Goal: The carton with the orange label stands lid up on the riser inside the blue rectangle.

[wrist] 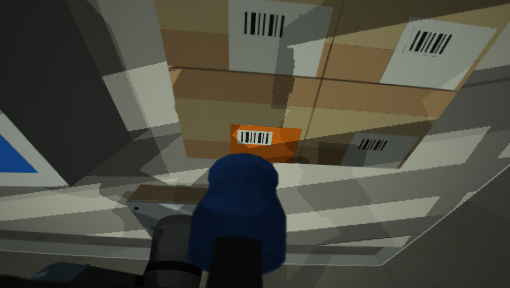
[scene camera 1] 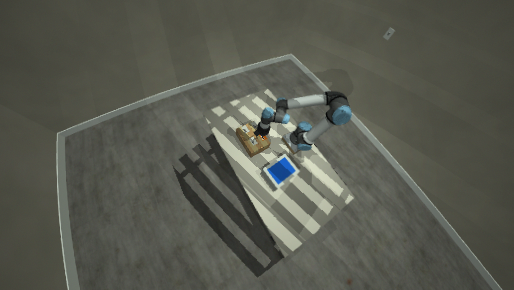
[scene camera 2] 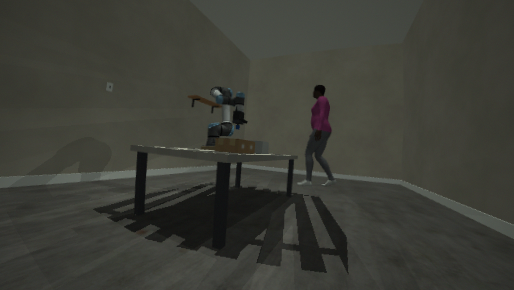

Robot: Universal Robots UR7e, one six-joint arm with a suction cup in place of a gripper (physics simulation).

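Note:
My suction cup (wrist: 241, 200), carrying nothing. Riser with blue rectangle (scene camera 1: 281, 170), (wrist: 66, 123), resting on the table.

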